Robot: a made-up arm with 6 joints.
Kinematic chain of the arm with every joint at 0, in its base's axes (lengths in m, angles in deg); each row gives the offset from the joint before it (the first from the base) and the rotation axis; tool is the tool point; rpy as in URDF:
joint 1: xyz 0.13 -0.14 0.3 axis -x
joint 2: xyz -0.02 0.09 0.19 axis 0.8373 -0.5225 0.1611
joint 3: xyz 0 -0.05 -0.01 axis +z
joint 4: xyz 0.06 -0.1 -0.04 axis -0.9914 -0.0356 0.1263
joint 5: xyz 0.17 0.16 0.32 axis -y
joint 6: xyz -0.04 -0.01 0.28 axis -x
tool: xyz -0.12 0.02 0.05 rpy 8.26 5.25 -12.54
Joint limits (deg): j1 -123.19..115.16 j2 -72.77..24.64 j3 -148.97..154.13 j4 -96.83..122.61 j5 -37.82..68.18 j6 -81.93..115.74
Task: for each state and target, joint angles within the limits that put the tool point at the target. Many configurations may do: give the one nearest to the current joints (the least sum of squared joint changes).
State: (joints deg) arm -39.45 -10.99 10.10 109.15 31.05 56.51
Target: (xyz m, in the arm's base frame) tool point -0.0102 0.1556 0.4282
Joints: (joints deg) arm -45.63 -8.01 -13.97 98.99 42.21 62.99
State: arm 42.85 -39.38 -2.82 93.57 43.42 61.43
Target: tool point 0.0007 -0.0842 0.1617
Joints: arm 42.49 -44.18 -31.63 83.66 64.14 70.83
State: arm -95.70 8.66 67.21 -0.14 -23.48 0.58
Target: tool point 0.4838 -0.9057 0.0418
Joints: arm -109.55 2.55 59.04 -33.00 -18.30 -1.49
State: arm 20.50 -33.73 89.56 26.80 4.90 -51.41
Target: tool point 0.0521 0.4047 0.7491
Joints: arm 25.54 -40.38 86.58 23.33 18.67 -54.56
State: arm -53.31 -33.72 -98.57 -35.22 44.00 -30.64
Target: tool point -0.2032 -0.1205 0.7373
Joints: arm -29.83 -12.40 -93.09 -78.94 67.95 -41.50
